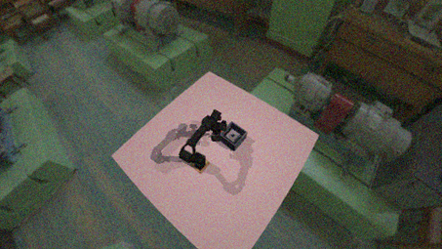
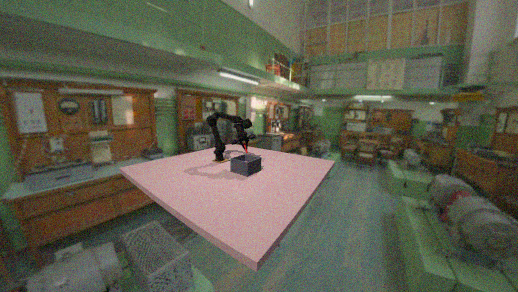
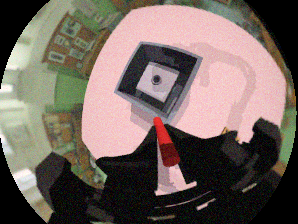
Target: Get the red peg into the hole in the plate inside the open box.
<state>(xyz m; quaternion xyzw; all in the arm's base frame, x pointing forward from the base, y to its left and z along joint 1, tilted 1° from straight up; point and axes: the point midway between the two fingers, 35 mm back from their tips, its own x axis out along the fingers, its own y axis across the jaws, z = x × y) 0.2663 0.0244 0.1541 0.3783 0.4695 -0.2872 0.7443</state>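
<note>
Now: the plate 9 cm below my gripper tip, 8 cm to the right of it and 6 cm ahead of it. The rest, counted from my gripper tip: dark grey box (11 cm below, 8 cm to the right, 6 cm ahead); then red peg (2 cm above, 1 cm behind).
</note>
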